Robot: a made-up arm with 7 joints. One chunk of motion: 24 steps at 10 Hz.
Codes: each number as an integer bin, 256 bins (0 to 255) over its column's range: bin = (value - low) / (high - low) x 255, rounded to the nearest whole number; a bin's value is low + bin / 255 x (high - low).
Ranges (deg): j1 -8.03..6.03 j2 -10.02..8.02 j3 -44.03..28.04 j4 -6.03..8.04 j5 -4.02..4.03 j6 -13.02..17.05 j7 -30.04..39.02
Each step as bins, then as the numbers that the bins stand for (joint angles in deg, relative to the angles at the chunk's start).
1 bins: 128 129 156 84 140 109 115
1 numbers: -0.97 -0.89 0.06 -1.40 0.40 -0.17 1.10
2 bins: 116 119 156 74 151 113 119
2 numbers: -1.63 -1.60 0.06 -1.95 0.75 0.31 2.19
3 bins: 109 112 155 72 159 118 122
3 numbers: -2.02 -2.10 -0.22 -2.06 1.00 0.89 3.00
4 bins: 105 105 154 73 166 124 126
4 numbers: -2.24 -2.59 -0.51 -2.00 1.22 1.60 4.08
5 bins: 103 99 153 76 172 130 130
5 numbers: -2.35 -3.02 -0.79 -1.84 1.41 2.31 5.17
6 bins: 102 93 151 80 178 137 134
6 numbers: -2.41 -3.44 -1.35 -1.62 1.60 3.14 6.25
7 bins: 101 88 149 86 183 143 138
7 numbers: -2.46 -3.79 -1.92 -1.28 1.76 3.84 7.33
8 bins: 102 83 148 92 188 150 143
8 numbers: -2.41 -4.15 -2.20 -0.95 1.91 4.67 8.69
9 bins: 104 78 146 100 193 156 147
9 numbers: -2.30 -4.50 -2.77 -0.51 2.07 5.38 9.77
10 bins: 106 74 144 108 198 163 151
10 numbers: -2.19 -4.78 -3.33 -0.07 2.23 6.20 10.85
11 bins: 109 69 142 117 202 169 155
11 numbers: -2.02 -5.14 -3.90 0.43 2.36 6.91 11.94
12 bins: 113 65 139 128 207 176 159
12 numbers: -1.80 -5.42 -4.74 1.03 2.51 7.73 13.02
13 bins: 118 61 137 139 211 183 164
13 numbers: -1.52 -5.70 -5.31 1.64 2.64 8.56 14.38
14 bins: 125 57 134 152 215 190 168
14 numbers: -1.14 -5.99 -6.16 2.36 2.77 9.39 15.46
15 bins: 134 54 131 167 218 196 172
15 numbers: -0.64 -6.20 -7.01 3.18 2.86 10.09 16.54
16 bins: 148 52 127 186 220 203 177
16 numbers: 0.13 -6.34 -8.14 4.23 2.93 10.92 17.90
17 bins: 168 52 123 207 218 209 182
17 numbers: 1.23 -6.34 -9.27 5.39 2.86 11.63 19.25
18 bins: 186 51 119 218 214 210 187
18 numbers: 2.23 -6.41 -10.40 6.00 2.74 11.74 20.60
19 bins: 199 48 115 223 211 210 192
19 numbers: 2.94 -6.62 -11.53 6.27 2.64 11.74 21.96
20 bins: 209 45 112 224 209 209 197
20 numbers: 3.49 -6.84 -12.38 6.33 2.58 11.63 23.31
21 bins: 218 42 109 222 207 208 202
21 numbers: 3.99 -7.05 -13.22 6.22 2.51 11.51 24.67
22 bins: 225 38 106 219 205 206 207
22 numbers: 4.38 -7.33 -14.07 6.05 2.45 11.27 26.02
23 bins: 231 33 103 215 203 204 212
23 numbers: 4.71 -7.69 -14.92 5.83 2.39 11.04 27.37
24 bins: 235 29 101 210 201 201 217
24 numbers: 4.93 -7.97 -15.48 5.56 2.33 10.68 28.73
